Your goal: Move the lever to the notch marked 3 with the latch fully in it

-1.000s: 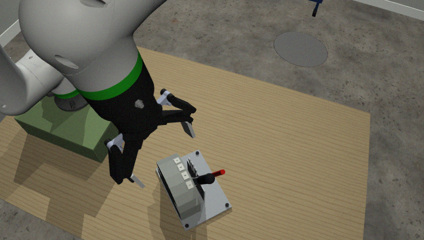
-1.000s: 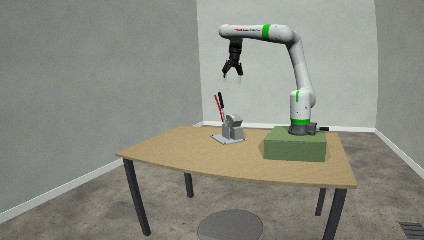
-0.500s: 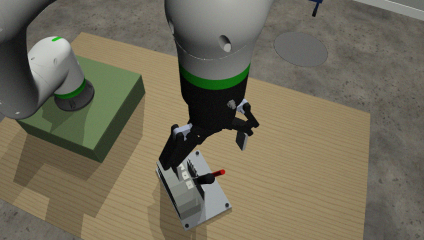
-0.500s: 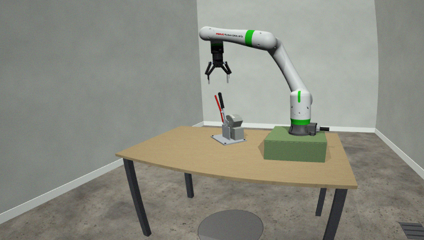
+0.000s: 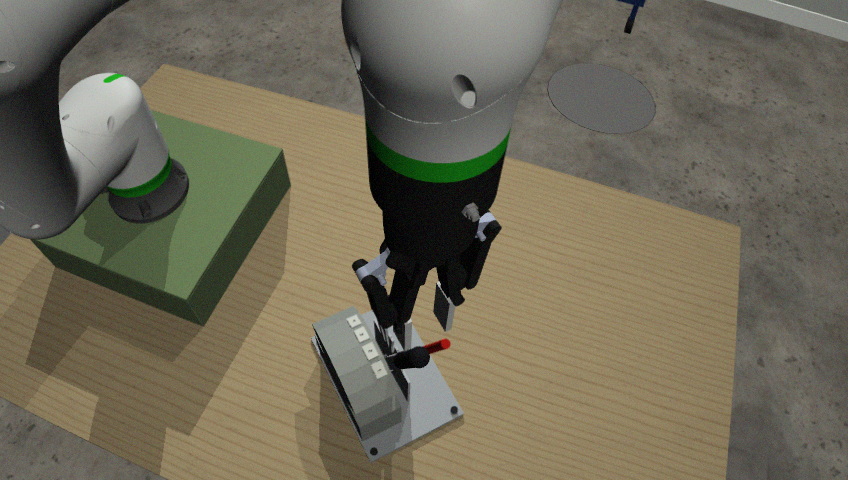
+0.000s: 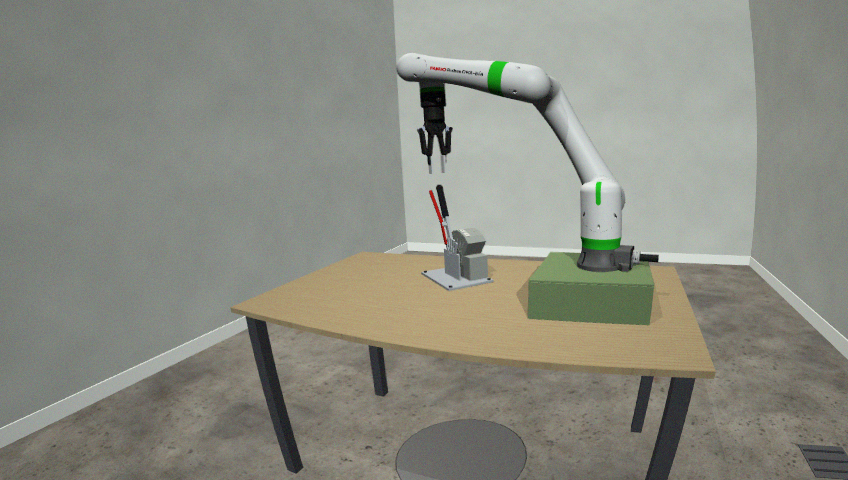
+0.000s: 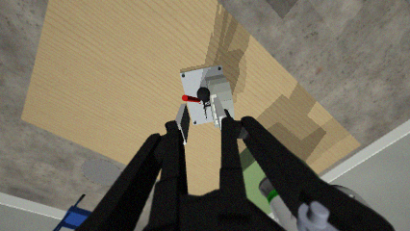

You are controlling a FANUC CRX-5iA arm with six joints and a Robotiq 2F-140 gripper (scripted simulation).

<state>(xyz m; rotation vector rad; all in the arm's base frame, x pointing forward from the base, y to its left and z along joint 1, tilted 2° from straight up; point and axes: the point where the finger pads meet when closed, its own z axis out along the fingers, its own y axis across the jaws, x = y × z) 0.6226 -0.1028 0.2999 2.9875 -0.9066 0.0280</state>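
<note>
The red bar lies 21 cm below my hand, 4 cm to the left of it and 3 cm behind it.
</note>
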